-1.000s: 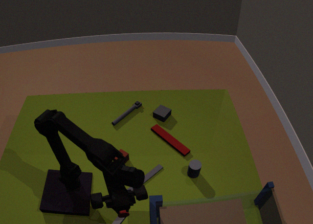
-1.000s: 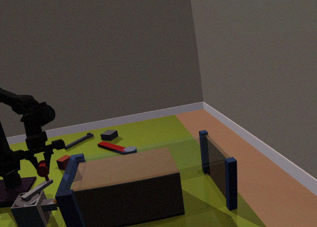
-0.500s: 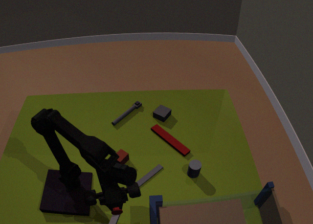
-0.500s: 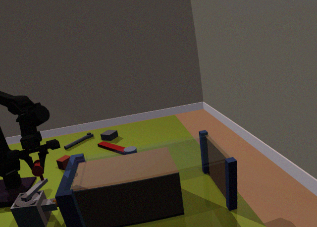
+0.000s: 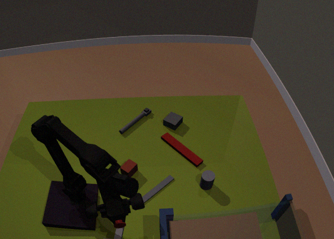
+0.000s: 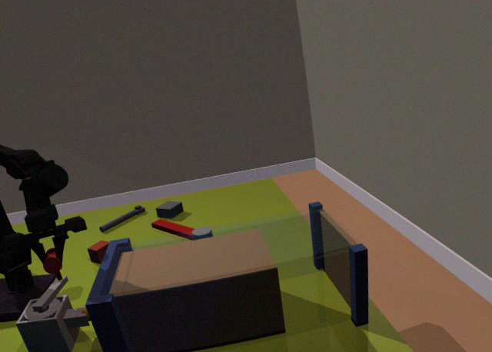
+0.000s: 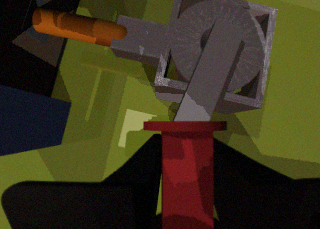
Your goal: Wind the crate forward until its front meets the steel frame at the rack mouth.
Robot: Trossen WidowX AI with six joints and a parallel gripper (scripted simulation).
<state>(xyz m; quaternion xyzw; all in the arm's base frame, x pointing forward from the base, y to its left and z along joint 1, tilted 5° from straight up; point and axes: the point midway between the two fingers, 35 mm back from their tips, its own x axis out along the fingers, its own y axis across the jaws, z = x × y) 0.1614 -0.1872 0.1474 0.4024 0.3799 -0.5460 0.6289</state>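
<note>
Now: gripper tip 100 mm above the grey winch, 90 mm to the left of it and 50 mm past it. Round my gripper tip: red crank grip 20 mm to the left; then winch handle 30 mm below, 20 mm to the right, 10 mm behind; then blue steel frame 130 mm ahead, 100 mm to the right, 30 mm below.
</note>
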